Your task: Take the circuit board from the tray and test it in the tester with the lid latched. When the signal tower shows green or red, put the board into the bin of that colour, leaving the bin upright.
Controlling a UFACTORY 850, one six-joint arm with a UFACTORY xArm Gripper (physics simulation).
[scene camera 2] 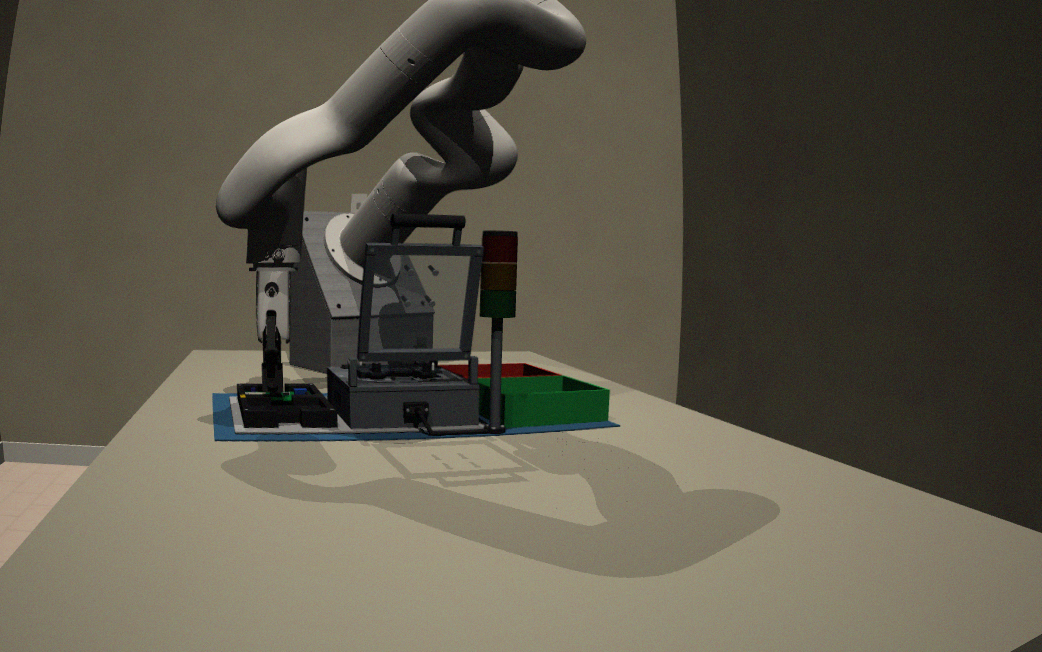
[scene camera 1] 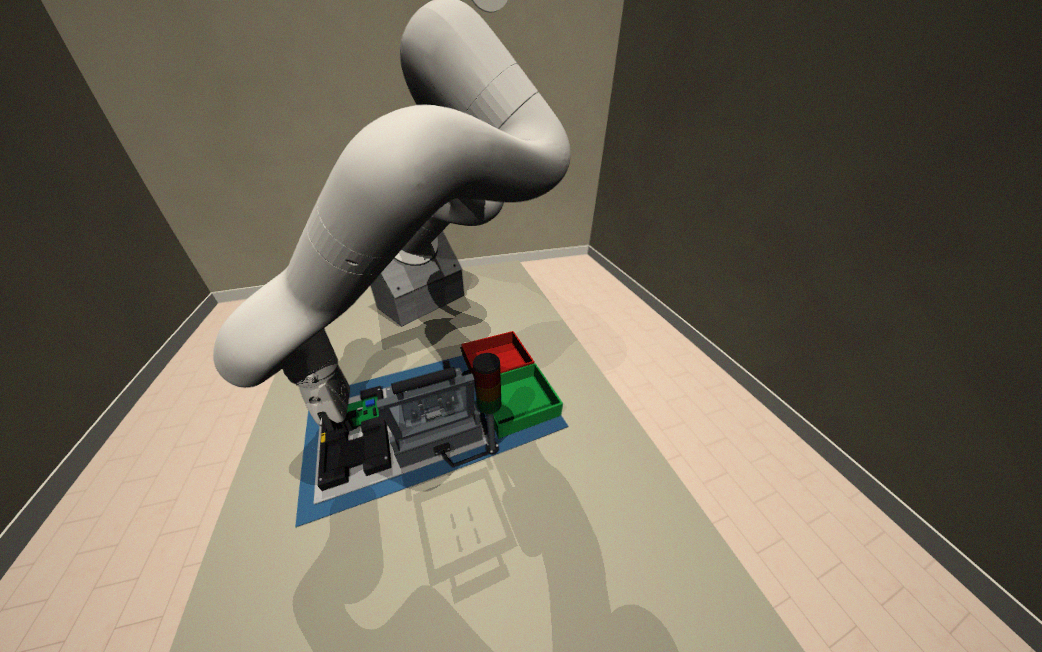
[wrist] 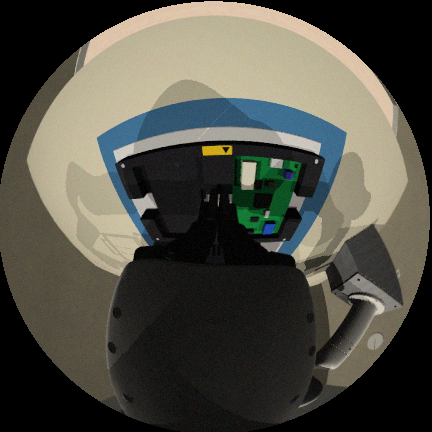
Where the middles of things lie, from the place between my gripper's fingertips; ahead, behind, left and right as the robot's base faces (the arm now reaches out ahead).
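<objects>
My gripper is 1 cm above the green circuit board (wrist: 262, 187), 5 cm past it and 1 cm to the left of it. Counting from my hand, I find the clear lid (scene camera 2: 418, 302) 15 cm above, 3 cm ahead and 22 cm to the left, while the tester nest (scene camera 2: 426, 368) is 3 cm above, 7 cm behind and 17 cm to the left. The green bin (scene camera 2: 542, 400) is 1 cm below my hand, 13 cm behind it and 36 cm to the left of it.
</objects>
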